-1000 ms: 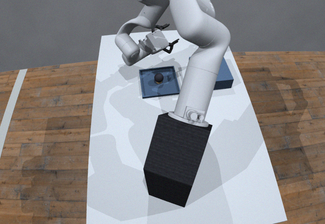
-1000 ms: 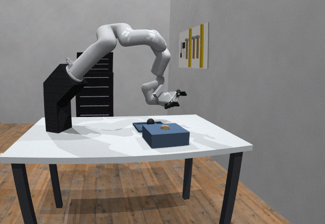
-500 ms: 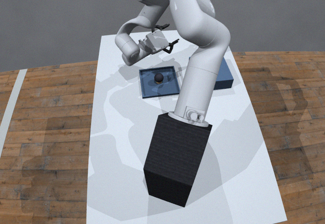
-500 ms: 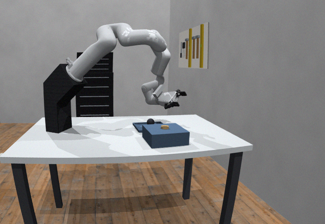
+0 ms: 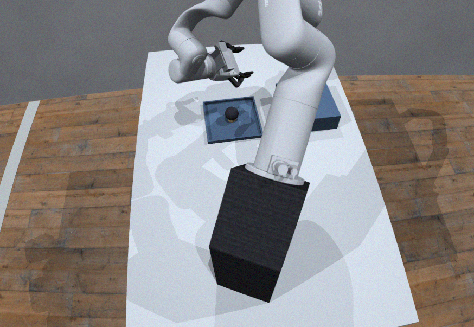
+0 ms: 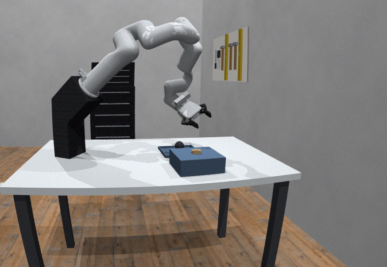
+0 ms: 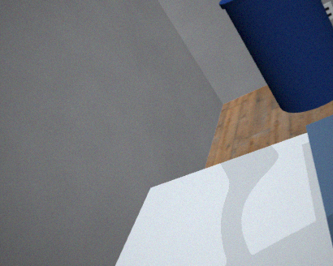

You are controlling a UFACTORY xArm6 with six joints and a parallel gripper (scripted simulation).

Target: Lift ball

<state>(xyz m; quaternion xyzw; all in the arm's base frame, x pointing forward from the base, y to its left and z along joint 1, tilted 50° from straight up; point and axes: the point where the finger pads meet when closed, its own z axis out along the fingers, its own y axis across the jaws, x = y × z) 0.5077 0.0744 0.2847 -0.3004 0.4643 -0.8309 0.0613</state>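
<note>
The black ball is 14 cm below my hand, 10 cm behind it and 6 cm to the left of it. From my hand the other things lie so: blue block (21 cm to the right, 12 cm below, 11 cm behind); then flat blue tray (17 cm below, 10 cm behind, 6 cm to the left).
</note>
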